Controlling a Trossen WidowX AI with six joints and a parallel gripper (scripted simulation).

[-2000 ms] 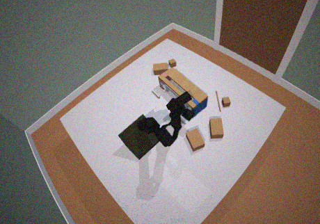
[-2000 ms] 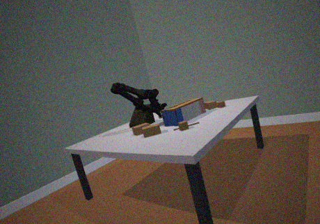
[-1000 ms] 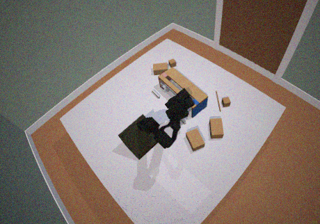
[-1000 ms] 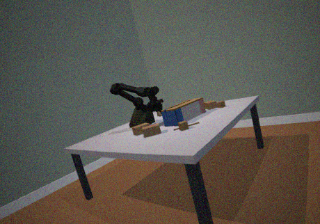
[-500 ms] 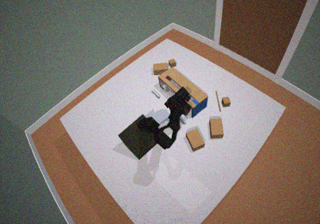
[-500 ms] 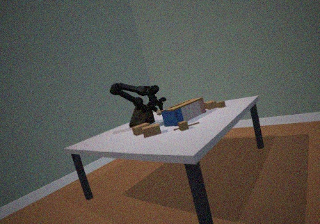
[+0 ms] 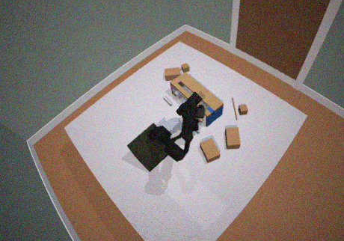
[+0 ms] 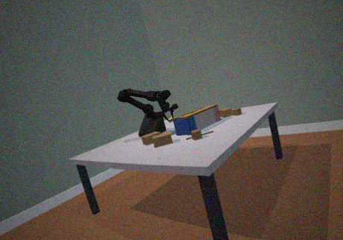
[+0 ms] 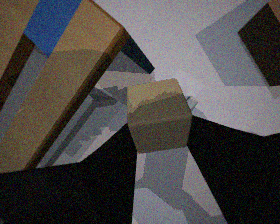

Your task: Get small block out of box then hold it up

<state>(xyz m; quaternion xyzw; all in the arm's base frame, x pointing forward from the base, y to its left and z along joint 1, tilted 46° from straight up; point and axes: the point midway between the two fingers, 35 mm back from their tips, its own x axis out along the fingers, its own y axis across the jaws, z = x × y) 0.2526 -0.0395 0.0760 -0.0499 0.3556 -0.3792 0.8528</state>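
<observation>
Now: gripper tip 20 mm below the small tan block and 10 mm to the left of it. Also, from my gripper tip: thin stick: 290 mm ahead, 100 mm below, 70 mm to the right.
</observation>
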